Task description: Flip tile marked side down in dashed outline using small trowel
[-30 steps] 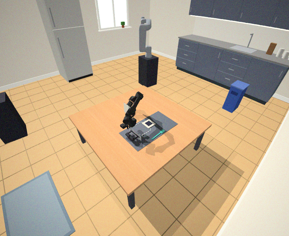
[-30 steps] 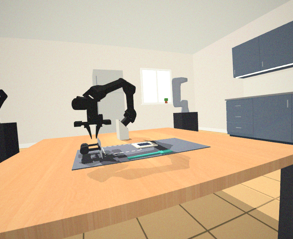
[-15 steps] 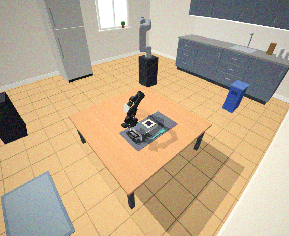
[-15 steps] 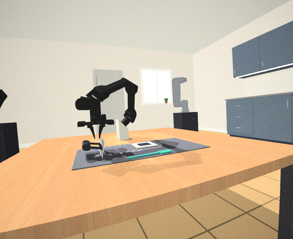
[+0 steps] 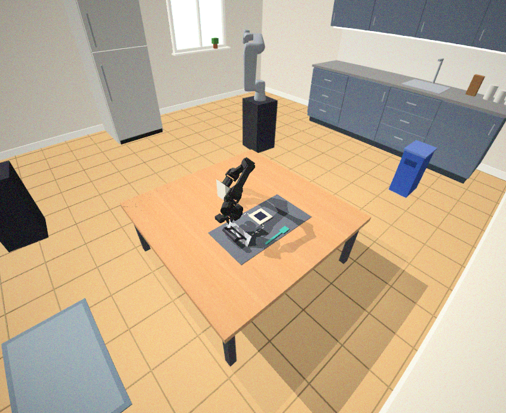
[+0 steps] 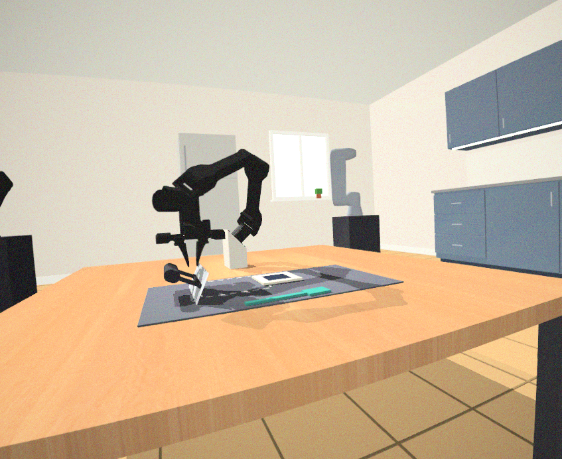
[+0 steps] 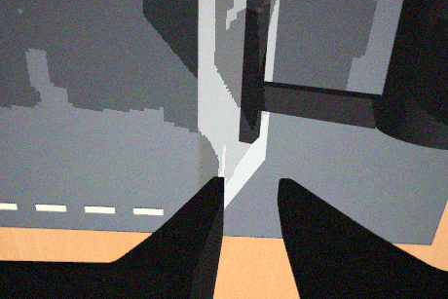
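My gripper tip is 11 cm short of the trowel, 2 cm to the left of it and 1 cm above it. Also, from my gripper tip: teal tool (22 cm ahead, 23 cm to the left, 6 cm below); tile (2 cm ahead, 24 cm to the left, 6 cm below); grey mat (8 cm ahead, 20 cm to the left, 8 cm below).
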